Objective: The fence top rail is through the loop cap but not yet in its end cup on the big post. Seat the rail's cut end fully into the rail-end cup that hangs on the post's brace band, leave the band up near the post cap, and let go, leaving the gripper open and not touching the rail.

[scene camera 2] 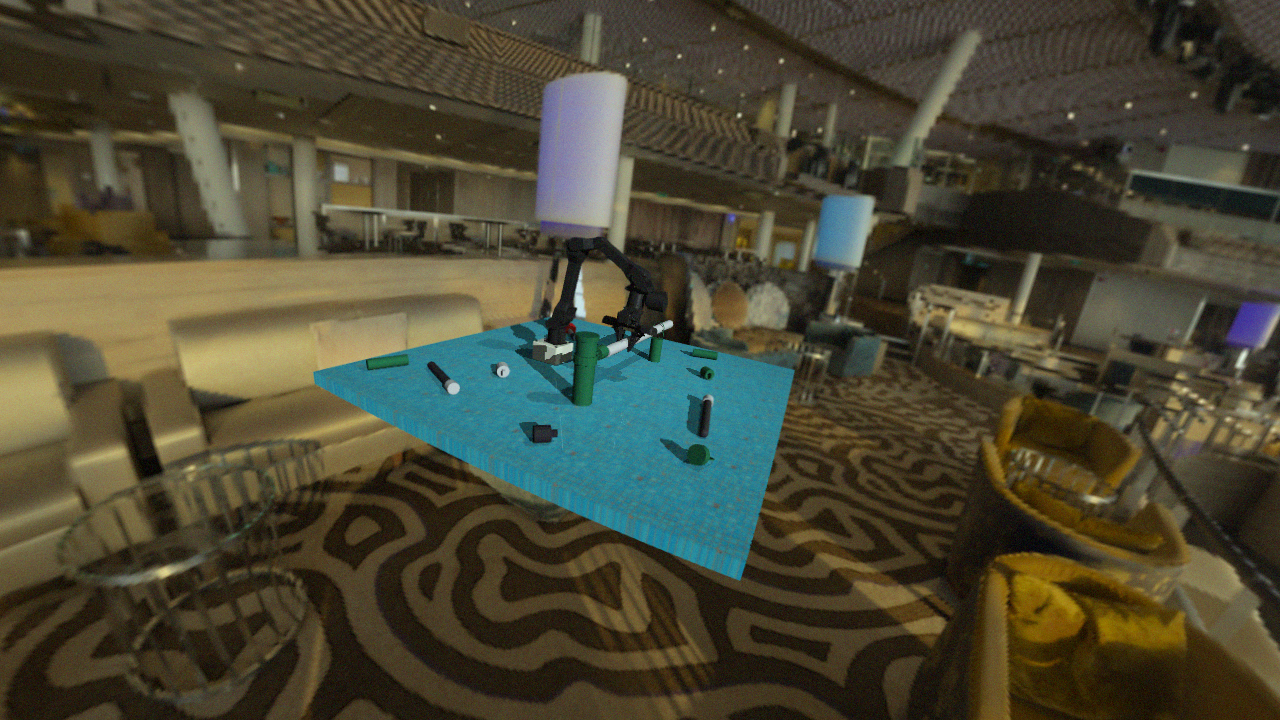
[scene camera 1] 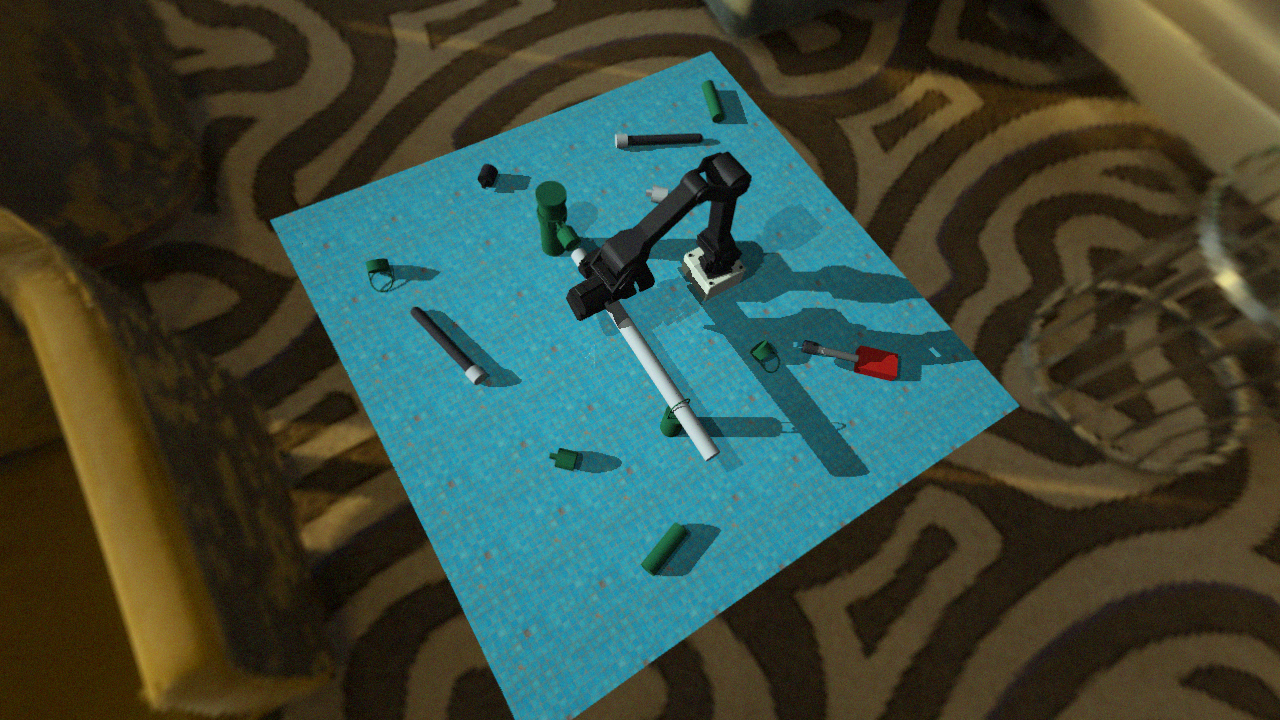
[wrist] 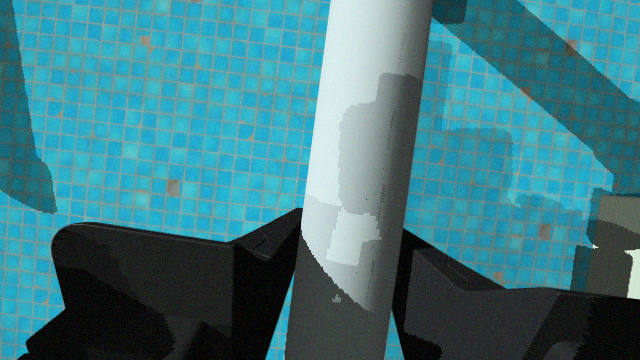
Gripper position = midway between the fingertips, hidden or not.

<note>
In view: the gripper (scene camera 2: 623, 350), a top rail (scene camera 1: 672, 395), a red tool (scene camera 1: 868, 361) and a big green post (scene camera 1: 551, 196).
The top rail is seen too in the wrist view (wrist: 366, 120). The gripper is seen too in the wrist view (wrist: 342, 223). The big green post is seen too in scene camera 2 (scene camera 2: 583, 377). The wrist view misses the red tool: it is out of frame.
</note>
